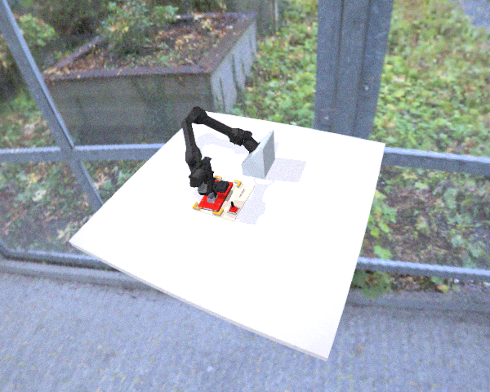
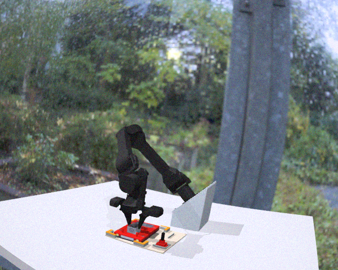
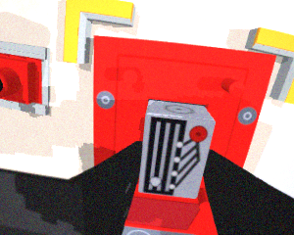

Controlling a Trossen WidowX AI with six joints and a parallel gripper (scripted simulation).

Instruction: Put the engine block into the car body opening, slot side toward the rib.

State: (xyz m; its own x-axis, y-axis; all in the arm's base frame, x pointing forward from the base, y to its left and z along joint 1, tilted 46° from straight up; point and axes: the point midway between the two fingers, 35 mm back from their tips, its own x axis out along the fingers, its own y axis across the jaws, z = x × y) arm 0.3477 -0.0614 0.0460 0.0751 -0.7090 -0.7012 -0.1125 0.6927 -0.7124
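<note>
Now: the small grey engine block 1 cm below my gripper tip.
</note>
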